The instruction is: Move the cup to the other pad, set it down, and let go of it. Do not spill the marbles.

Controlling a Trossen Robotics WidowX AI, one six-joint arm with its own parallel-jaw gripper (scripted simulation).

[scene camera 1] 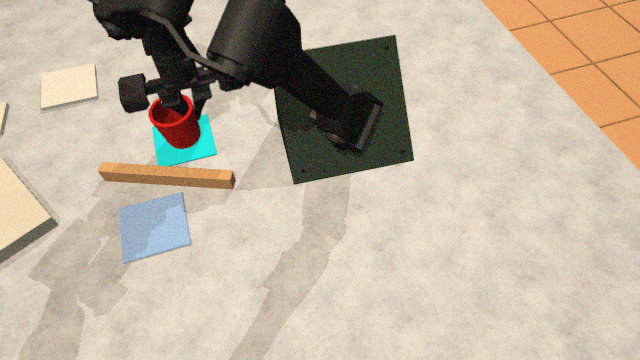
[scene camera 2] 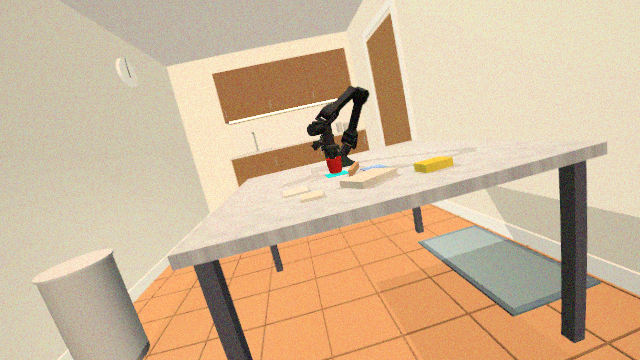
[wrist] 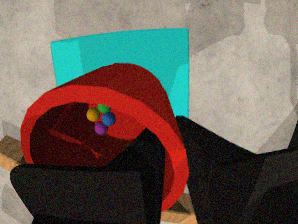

Scene:
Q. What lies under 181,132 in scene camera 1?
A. A red cup.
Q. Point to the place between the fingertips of my gripper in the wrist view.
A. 169,124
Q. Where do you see a cyan pad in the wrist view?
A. At 164,51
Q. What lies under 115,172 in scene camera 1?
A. A wooden bar.

